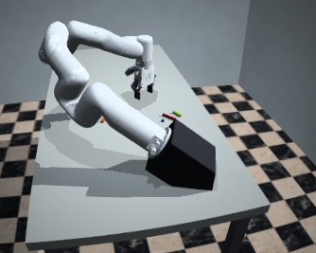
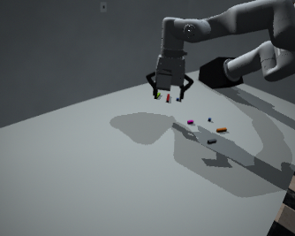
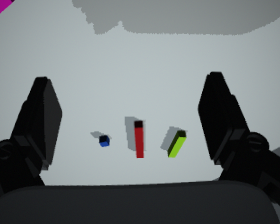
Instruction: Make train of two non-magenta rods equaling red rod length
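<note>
My hand is 30 mm past the grey rod, 220 mm to the right of it and 70 mm above it. Round my hand: red rod: 90 mm behind, 120 mm to the right, 70 mm below; magenta rod: 50 mm behind, 90 mm to the left, 70 mm below; lime rod: 60 mm behind, 160 mm to the right, 70 mm below.
</note>
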